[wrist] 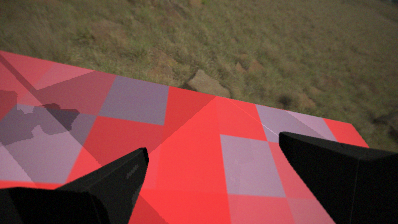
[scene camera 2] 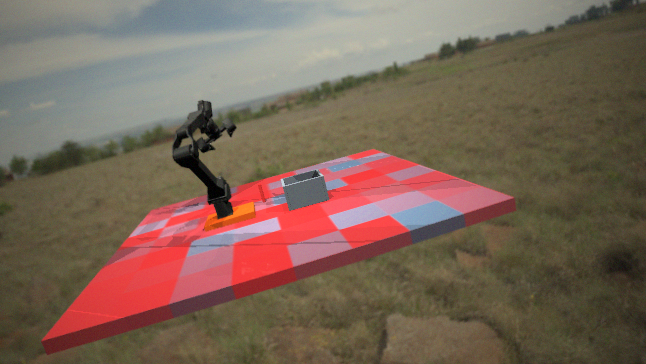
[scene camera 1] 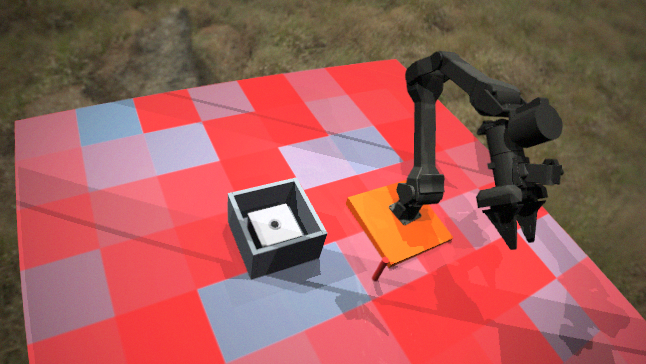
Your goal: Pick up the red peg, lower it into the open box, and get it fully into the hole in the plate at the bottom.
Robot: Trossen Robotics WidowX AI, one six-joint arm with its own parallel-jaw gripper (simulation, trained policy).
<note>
The pictures show: my gripper, a dark grey box and a plate.
My gripper also shows in the wrist view.
</note>
